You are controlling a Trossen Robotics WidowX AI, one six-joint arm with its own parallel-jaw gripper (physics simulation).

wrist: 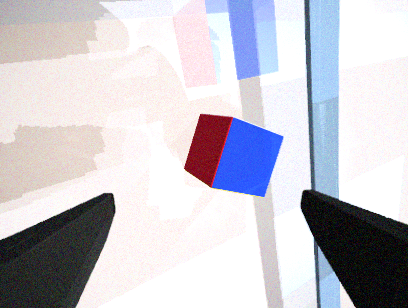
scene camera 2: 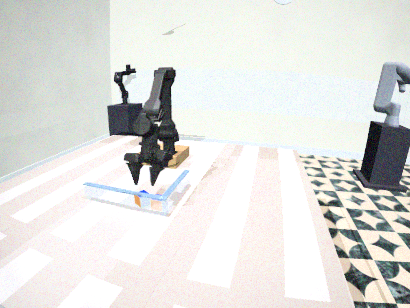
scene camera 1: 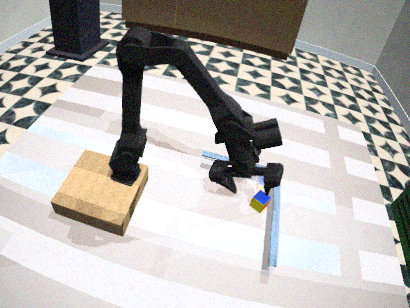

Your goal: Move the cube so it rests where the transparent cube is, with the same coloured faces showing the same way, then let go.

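Seen in the pictures: gripper, fingertip midpoint: (wrist: 209,199) (scene camera 2: 144,185) (scene camera 1: 251,193); arm's base, link origin: (scene camera 1: 125,174).
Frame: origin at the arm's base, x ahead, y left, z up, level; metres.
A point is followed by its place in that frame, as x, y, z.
Note:
The solid cube (scene camera 1: 260,201) @[0.364, 0.069, -0.017] (scene camera 2: 137,200) (wrist: 248,157) @[0.366, 0.088, -0.017] rests on the table inside the corner of the blue rails. Its top is blue; yellow and orange sides show in scene camera 1, a dark red side in the wrist view. The transparent cube (scene camera 1: 261,180) @[0.355, 0.147, -0.017] (scene camera 2: 156,203) (wrist: 196,50) @[0.348, 0.147, -0.033] is close by, apart from it, pale red and blue in the wrist view, and mostly hidden by the gripper in scene camera 1. The solid cube is turned at an angle to it. My gripper (scene camera 1: 251,192) @[0.334, 0.076, -0.006] (scene camera 2: 145,184) @[0.334, 0.076, -0.006] (wrist: 209,199) @[0.334, 0.076, -0.006] is open and empty, pointing down above the solid cube.
A blue see-through rail (scene camera 1: 273,230) @[0.409, -0.028, 0.003] (scene camera 2: 115,189) @[0.413, 0.013, 0.003] (wrist: 325,145) @[0.403, 0.091, 0.003] runs close beside the cubes, near my right finger in the wrist view. A second rail (scene camera 1: 213,156) @[0.200, 0.163, 0.003] (scene camera 2: 176,184) @[0.299, 0.181, 0.003] meets it at a corner. The arm stands on a wooden block (scene camera 1: 95,192) @[-0.046, -0.087, -0.002] (scene camera 2: 181,156) @[-0.034, 0.049, -0.021].

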